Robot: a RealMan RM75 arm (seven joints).
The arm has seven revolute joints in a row. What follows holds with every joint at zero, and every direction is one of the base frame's. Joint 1 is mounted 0.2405 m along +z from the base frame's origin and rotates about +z. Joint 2 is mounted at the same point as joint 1 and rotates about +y. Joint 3 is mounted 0.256 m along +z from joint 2 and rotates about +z. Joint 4 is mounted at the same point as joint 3 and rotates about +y. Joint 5 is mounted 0.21 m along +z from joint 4 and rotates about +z. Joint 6 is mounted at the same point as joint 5 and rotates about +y. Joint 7 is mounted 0.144 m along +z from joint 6 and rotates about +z. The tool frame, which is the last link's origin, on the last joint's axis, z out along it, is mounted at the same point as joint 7; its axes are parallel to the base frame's.
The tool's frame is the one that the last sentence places.
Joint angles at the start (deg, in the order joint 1, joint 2, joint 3, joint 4, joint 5, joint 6, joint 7): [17.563 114.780 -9.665 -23.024 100.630 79.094 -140.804]
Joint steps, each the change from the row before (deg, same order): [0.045 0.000 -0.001 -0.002 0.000 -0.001 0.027]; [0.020 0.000 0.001 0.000 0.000 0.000 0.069]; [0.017 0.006 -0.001 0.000 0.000 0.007 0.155]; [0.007 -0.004 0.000 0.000 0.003 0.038 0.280]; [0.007 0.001 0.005 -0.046 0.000 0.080 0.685]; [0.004 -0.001 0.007 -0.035 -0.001 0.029 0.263]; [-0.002 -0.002 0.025 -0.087 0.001 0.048 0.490]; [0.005 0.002 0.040 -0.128 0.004 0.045 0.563]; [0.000 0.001 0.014 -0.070 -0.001 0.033 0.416]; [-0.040 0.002 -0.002 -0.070 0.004 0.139 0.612]
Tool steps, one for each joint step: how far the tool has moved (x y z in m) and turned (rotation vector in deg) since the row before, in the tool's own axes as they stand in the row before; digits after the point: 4 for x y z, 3 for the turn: [-0.0001 0.0001 0.0003 -0.030 -0.033 0.026]; [-0.0001 0.0000 0.0002 -0.012 -0.015 0.070]; [0.0000 0.0001 0.0001 -0.017 -0.017 0.161]; [-0.0001 0.0000 0.0001 -0.026 -0.037 0.277]; [-0.0003 0.0000 0.0001 -0.051 -0.080 0.642]; [-0.0002 -0.0001 0.0000 -0.015 -0.036 0.229]; [-0.0004 -0.0002 0.0000 -0.004 -0.066 0.407]; [-0.0005 -0.0004 0.0001 0.009 -0.086 0.446]; [-0.0003 -0.0002 0.0000 -0.009 -0.046 0.351]; [-0.0004 0.0000 -0.0003 -0.064 -0.094 0.546]
